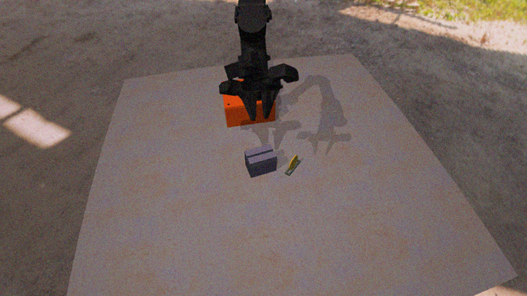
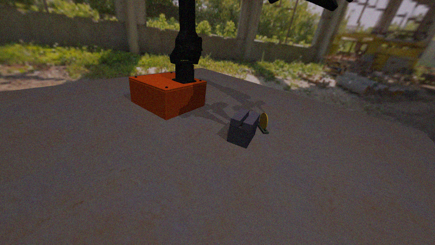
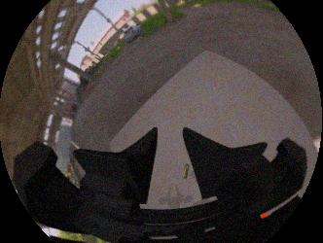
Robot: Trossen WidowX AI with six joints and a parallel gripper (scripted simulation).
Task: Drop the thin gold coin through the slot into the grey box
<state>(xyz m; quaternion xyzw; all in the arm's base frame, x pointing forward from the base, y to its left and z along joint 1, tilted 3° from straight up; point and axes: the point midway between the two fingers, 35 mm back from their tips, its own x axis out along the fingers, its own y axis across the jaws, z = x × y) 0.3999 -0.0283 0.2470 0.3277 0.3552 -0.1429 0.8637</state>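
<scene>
My gripper tip is now 31 cm above the gold coin, 12 cm to the right of it and 12 cm past it.
</scene>
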